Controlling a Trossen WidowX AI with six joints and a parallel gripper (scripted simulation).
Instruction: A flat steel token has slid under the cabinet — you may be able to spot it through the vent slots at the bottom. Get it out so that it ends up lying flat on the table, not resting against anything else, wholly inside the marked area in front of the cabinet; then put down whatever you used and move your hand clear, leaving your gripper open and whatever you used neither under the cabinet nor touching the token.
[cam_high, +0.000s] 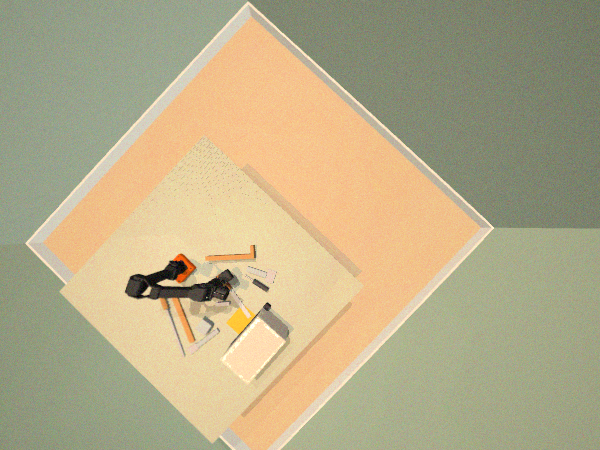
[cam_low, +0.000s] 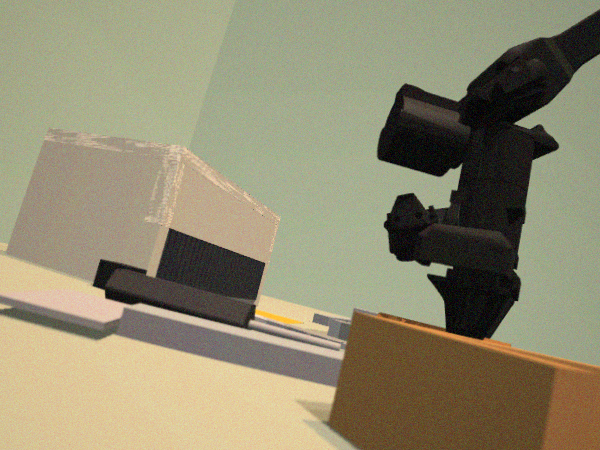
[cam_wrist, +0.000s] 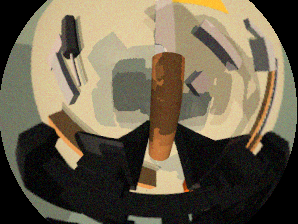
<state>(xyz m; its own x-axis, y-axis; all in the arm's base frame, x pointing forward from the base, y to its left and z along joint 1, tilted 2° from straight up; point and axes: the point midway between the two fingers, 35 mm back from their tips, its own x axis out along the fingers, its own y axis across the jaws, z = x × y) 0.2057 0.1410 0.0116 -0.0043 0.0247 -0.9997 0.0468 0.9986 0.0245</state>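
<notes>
Now: gripper tip 13 cm short of the dark screwdriver and 14 cm to the right of it. Also, from my gripper tip: token 42 cm ahead, 6 cm to the right; then orange stick 4 cm ahead, 33 cm to the right.
</notes>
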